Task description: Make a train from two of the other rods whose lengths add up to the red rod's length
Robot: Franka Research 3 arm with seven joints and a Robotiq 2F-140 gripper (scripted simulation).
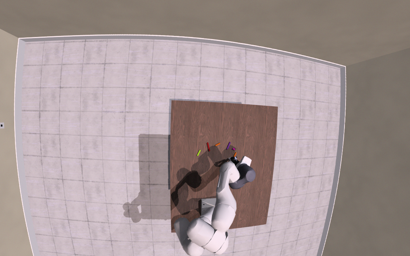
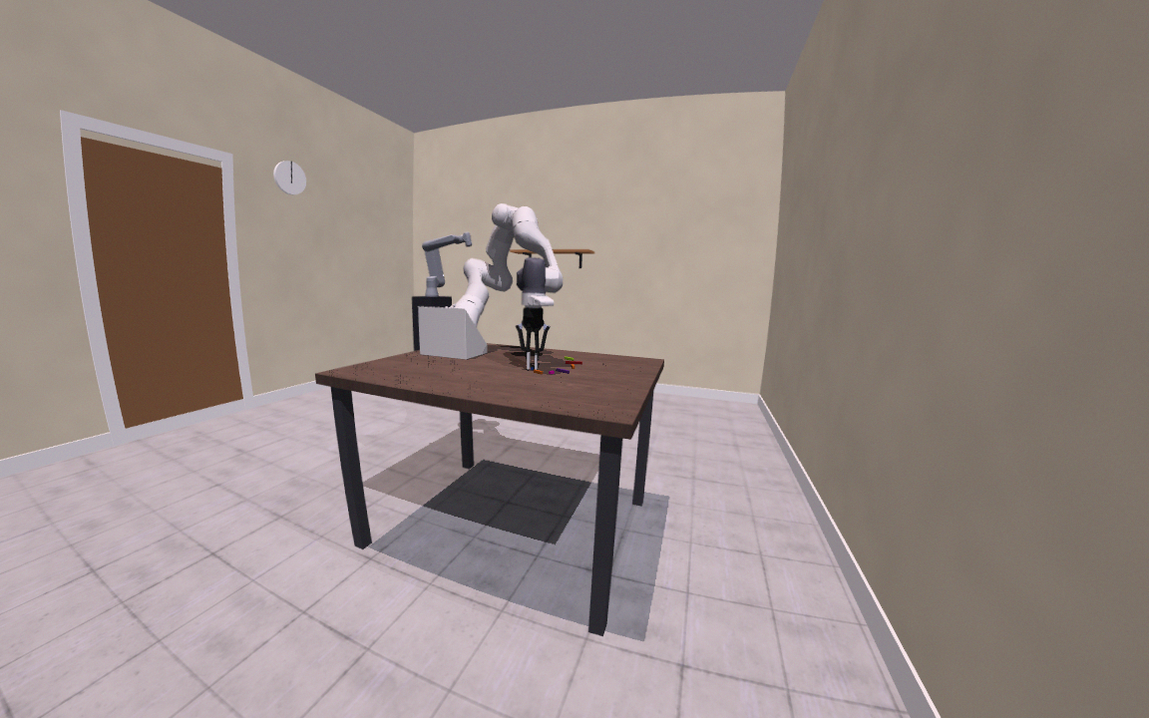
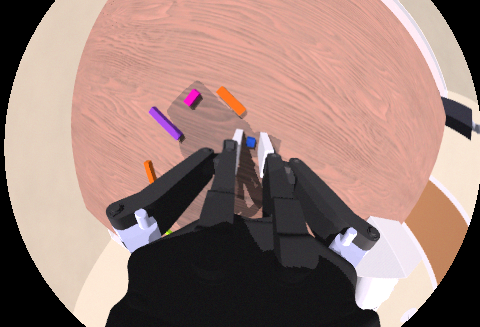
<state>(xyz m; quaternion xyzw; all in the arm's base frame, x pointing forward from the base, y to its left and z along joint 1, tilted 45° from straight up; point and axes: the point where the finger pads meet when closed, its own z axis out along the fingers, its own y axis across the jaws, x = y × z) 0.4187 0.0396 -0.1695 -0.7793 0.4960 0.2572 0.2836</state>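
The small blue rod lies 30 mm below my hand. Round my hand: magenta rod: 90 mm ahead, 30 mm below, 20 mm to the right; then red rod: 200 mm to the left, 90 mm ahead, 30 mm below; then purple rod: 110 mm ahead, 30 mm to the left, 30 mm below.
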